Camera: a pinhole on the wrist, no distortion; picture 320 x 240 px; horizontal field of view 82.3 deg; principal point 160.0 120.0 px. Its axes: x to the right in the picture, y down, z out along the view. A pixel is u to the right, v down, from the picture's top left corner.
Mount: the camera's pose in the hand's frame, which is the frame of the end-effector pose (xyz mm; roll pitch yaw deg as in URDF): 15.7 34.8 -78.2 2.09 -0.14 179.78
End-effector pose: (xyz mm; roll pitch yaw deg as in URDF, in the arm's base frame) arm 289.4 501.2 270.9 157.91 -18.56 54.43
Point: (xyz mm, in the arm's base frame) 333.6 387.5 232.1
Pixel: 286.8 52.6
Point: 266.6 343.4 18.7
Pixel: 309.2 153.1
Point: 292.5 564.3 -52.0
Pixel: 195.0 223.2
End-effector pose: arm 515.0 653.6 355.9 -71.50 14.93 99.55
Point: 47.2 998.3 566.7
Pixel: 49.9 193.1
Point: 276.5 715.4 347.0
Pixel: 109.0 114.1
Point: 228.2 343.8 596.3
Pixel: 295.2 162.7
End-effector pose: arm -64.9 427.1 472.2 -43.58 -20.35 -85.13
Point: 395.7 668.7 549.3
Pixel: 223.5 51.2
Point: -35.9 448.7 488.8
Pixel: 204.8 171.5
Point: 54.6 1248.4 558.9
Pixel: outside the picture
